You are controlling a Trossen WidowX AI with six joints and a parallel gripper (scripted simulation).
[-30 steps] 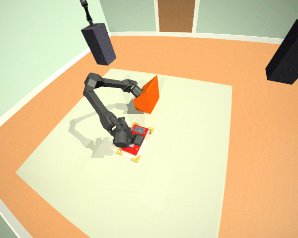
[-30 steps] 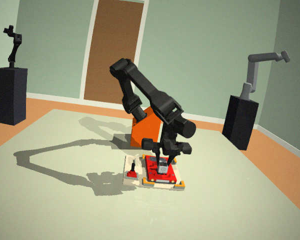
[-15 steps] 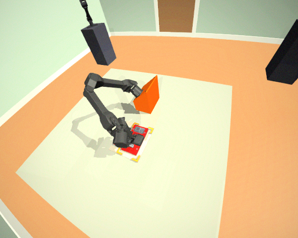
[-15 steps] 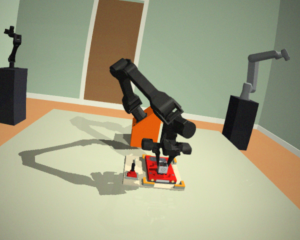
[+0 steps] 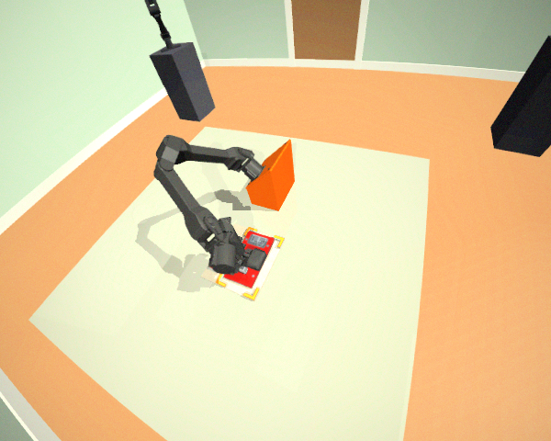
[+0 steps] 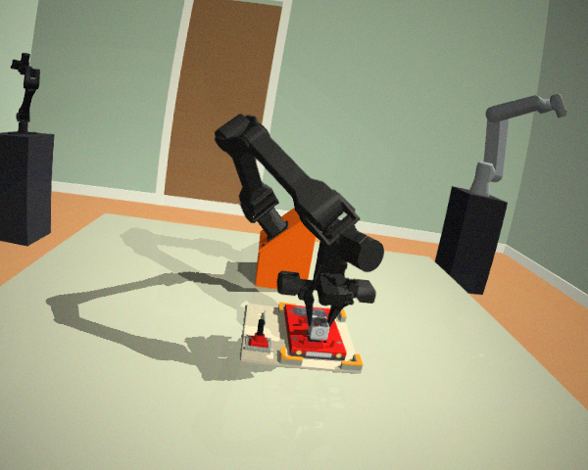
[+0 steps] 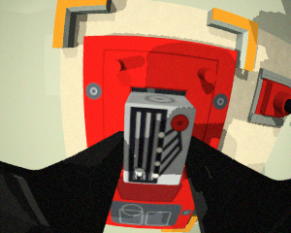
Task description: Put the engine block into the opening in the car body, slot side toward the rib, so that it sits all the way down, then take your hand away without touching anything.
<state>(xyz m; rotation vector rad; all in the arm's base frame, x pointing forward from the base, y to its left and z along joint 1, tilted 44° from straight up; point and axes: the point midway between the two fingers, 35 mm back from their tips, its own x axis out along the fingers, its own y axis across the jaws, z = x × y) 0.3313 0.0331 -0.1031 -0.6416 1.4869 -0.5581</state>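
The engine block lies 1 cm below my gripper tip.
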